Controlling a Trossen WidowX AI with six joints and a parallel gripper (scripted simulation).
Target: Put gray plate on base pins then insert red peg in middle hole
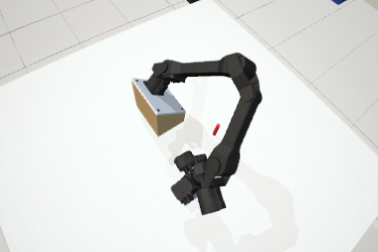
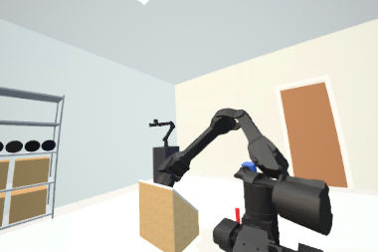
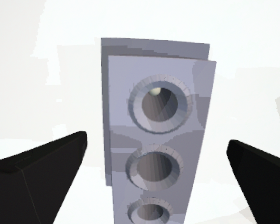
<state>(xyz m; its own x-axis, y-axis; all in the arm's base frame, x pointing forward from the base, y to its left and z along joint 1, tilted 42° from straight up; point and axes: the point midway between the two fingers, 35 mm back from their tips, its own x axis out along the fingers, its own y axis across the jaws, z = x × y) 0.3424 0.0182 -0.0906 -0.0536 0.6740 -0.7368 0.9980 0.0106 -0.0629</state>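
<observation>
My gripper tip is 10 mm below the gray plate. Also, from my gripper tip: red peg: 120 mm behind, 180 mm to the left, 10 mm above; then flat gray base: 20 mm below.
</observation>
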